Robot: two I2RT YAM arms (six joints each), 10 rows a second.
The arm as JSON. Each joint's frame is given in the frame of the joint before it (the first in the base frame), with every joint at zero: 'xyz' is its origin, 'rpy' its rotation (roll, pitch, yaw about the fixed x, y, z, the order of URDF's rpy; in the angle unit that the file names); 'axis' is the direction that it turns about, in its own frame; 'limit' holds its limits. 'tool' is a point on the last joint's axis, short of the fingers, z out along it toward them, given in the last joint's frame.
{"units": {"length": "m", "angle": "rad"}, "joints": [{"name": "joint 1", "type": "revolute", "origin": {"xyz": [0.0, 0.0, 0.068], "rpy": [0.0, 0.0, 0.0]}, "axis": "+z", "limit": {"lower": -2.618, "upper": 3.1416}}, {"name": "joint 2", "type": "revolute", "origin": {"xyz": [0.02, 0.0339, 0.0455], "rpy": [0.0, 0.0, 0.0]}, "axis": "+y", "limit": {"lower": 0.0, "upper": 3.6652}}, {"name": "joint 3", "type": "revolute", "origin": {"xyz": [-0.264, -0.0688, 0.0], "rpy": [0.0, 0.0, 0.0]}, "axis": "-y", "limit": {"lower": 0.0, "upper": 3.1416}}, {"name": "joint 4", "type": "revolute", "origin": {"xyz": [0.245, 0.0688, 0.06], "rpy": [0.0, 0.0, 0.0]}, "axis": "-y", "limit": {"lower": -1.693, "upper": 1.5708}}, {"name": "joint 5", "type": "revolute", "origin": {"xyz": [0.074, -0.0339, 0.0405], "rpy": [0.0, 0.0, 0.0]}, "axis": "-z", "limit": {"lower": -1.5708, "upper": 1.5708}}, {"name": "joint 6", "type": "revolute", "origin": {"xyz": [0.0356, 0.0, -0.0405], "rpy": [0.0, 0.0, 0.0]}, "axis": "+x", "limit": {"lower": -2.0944, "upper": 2.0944}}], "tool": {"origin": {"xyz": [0.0, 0.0, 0.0], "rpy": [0.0, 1.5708, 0.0]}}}
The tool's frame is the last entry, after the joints.
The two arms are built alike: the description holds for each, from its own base.
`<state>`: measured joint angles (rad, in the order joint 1, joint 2, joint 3, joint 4, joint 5, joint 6); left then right.
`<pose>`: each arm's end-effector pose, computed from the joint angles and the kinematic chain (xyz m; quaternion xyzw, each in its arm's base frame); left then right.
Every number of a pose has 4 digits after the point. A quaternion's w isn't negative.
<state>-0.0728 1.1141 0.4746 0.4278 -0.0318 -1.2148 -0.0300 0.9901 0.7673 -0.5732 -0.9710 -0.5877</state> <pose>0.2425 -0.0166 0.2293 -0.4288 0.6490 -0.3673 0.5100 0.1940 0.0236 0.2714 -0.3949 0.7387 0.3101 0.4496</pose>
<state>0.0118 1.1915 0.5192 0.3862 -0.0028 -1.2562 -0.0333 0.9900 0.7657 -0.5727 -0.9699 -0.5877</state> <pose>0.2564 0.0031 0.2222 -0.4750 0.6446 -0.3482 0.4875 0.1940 0.0229 0.2709 -0.3934 0.7399 0.3091 0.4497</pose>
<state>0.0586 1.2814 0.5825 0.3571 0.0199 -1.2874 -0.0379 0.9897 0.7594 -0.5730 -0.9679 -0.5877</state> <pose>0.2736 0.0153 0.2181 -0.5048 0.6425 -0.3390 0.4664 0.1937 0.0220 0.2689 -0.3905 0.7427 0.3085 0.4481</pose>
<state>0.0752 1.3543 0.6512 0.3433 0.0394 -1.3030 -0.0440 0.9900 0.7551 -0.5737 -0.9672 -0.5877</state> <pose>0.2908 0.0205 0.2201 -0.5140 0.6416 -0.3411 0.4558 0.1935 0.0208 0.2674 -0.3873 0.7452 0.3080 0.4471</pose>
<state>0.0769 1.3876 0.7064 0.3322 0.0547 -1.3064 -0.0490 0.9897 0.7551 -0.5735 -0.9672 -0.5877</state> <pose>0.3022 0.0213 0.2279 -0.5102 0.6407 -0.3490 0.4555 0.1936 0.0199 0.2675 -0.3855 0.7461 0.3068 0.4480</pose>
